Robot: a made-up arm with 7 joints. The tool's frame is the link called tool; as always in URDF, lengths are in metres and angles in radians.
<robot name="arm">
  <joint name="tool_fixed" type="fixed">
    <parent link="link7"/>
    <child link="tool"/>
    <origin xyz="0 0 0"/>
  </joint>
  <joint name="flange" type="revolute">
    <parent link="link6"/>
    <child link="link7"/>
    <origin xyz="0.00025 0.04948 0.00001" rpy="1.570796 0 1.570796"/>
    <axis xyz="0 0 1"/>
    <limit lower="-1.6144" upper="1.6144"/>
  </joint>
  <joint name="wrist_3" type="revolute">
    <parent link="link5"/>
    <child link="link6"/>
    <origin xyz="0.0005 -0.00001 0.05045" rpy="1.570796 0 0"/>
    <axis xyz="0 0 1"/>
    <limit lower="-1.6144" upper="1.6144"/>
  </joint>
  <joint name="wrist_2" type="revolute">
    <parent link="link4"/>
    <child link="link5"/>
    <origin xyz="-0.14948 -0.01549 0.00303" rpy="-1.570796 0 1.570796"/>
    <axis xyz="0 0 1"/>
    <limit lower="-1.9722" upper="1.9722"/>
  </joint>
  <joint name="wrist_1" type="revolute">
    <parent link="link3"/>
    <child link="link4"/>
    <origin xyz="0 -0.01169 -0.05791" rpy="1.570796 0 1.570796"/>
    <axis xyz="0 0 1"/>
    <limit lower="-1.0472" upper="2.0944"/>
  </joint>
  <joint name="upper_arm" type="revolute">
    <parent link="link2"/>
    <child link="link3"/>
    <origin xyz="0.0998 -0.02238 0.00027" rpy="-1.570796 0 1.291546"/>
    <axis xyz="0 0 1"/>
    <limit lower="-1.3" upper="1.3"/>
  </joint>
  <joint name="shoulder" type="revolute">
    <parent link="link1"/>
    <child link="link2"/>
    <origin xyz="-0.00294 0.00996 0.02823" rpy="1.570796 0 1.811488"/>
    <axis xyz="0 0 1"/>
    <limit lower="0" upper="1.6"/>
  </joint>
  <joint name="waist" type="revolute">
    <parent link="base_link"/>
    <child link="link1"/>
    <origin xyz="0 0 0" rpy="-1.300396 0.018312 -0.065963"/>
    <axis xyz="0 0 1"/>
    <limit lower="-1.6" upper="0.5"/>
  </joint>
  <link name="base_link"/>
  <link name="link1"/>
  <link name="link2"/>
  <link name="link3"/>
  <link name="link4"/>
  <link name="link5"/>
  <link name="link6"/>
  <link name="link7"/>
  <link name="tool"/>
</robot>
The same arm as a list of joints. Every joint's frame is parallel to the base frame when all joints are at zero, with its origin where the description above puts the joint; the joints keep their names.
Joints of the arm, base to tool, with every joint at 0 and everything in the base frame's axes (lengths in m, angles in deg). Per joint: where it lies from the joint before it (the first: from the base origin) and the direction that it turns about. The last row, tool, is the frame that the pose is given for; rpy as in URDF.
waist: axis 0.068403 0.961235 0.26711 xyz 0 0 0
shoulder: axis 0.968889 -0.0002 -0.247497 xyz -0.001 0.03 -0.002
upper_arm: axis 0.247497 -0.0001 0.968889 xyz -0.025 0.006 -0.099
wrist_1: axis 0.0002 1 0 xyz -0.003 0 -0.059
wrist_2: axis 0.968889 -0.0002 -0.247497 xyz 0.141 0.003 -0.052
wrist_3: axis 0.0002 1 0 xyz 0.049 0 -0.012
flange: axis 0.247497 -0.0001 0.968889 xyz 0.048 0 -0.012
tool: xyz 0 0 0 rpy 0 14.33 -0.01
Joint limits (deg, base to tool): -91.67..28.65 0..91.67 -74.48..74.48 -60..120 -113..113 -92.5..92.5 -92.5..92.5

